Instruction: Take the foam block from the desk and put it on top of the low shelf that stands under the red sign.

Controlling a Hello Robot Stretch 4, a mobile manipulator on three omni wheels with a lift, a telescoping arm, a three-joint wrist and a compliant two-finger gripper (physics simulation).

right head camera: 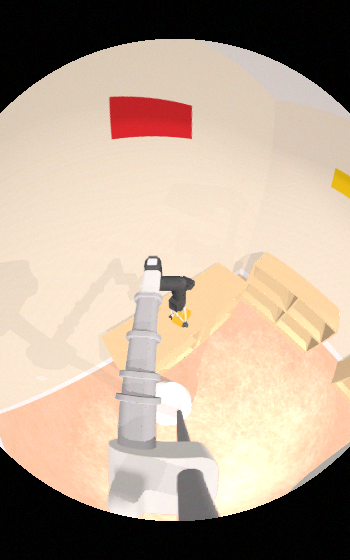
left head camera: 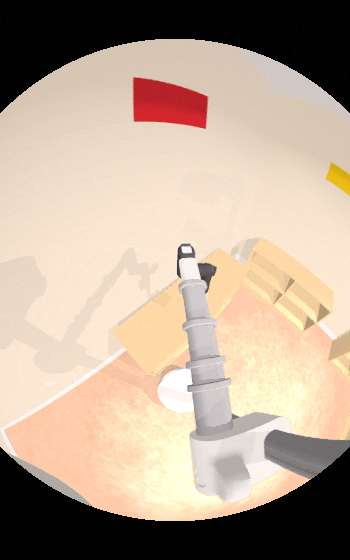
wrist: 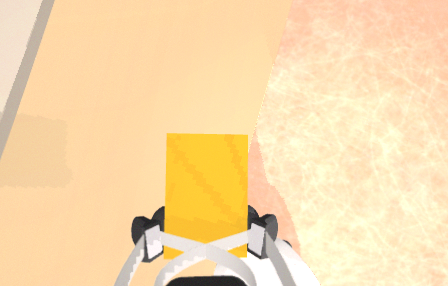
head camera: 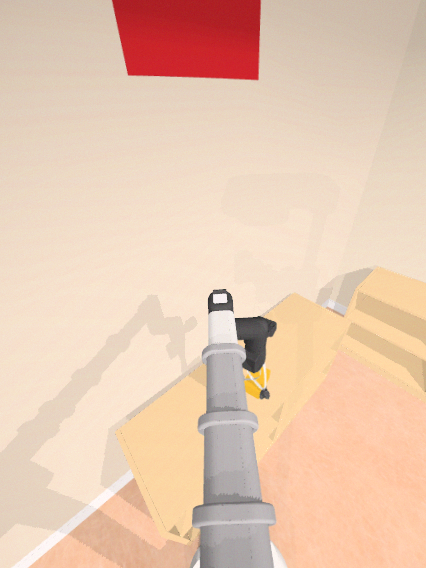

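Pixels of known places: gripper, fingertip midpoint: [right head camera: 177, 322] [wrist: 205, 222] [head camera: 252, 391]; robot's base, origin of the base link: [right head camera: 167, 401] [left head camera: 180, 388].
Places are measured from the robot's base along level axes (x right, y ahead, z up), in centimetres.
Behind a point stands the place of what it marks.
The yellow foam block [head camera: 253, 387] {z 83.3, x 8.8, y 45.3 cm} [right head camera: 182, 319] [wrist: 206, 185] {z 83.3, x 10.8, y 49.5 cm} is between the two fingers of my gripper [right head camera: 178, 321] {z 78.7, x 8.7, y 46.3 cm} [wrist: 205, 222] {z 78.7, x 8.7, y 46.3 cm}, which is shut on it. The block points forward out of the fingers in the wrist view and is over the top of the low wooden shelf [head camera: 170, 445] {z 58.2, x -22.0, y 37.6 cm} [left head camera: 155, 320] {z 58.2, x -15.0, y 49.7 cm} [right head camera: 220, 290] {z 58.3, x 44.1, y 84.3 cm} [wrist: 100, 75] {z 58.2, x 5.3, y 71.2 cm}, near its front edge. The gap in height is hard to tell. The arm hides part of the block in the head view, and the block does not show in the left head view. The red sign [head camera: 192, 40] {z 168.6, x -2.4, y 83.2 cm} [left head camera: 170, 103] {z 171.6, x -2.9, y 82.7 cm} [right head camera: 151, 118] {z 170.9, x -2.1, y 83.4 cm} is on the wall above the shelf.
A second wooden shelf unit [head camera: 395, 287] {z 58.3, x 114.9, y 118.3 cm} [left head camera: 295, 270] {z 58.2, x 136.7, y 85.7 cm} [right head camera: 300, 290] {z 58.2, x 135.2, y 80.9 cm} stands close to the right end of the low shelf, near the room's corner. A yellow sign [left head camera: 340, 179] {z 171.0, x 157.4, y 102.7 cm} [right head camera: 342, 184] {z 170.3, x 154.9, y 106.0 cm} is on the right wall. My white base [left head camera: 175, 390] {z 18.7, x -5.3, y 0.2 cm} [right head camera: 174, 402] {z 18.7, x 6.6, y 0.6 cm} is close before the low shelf.
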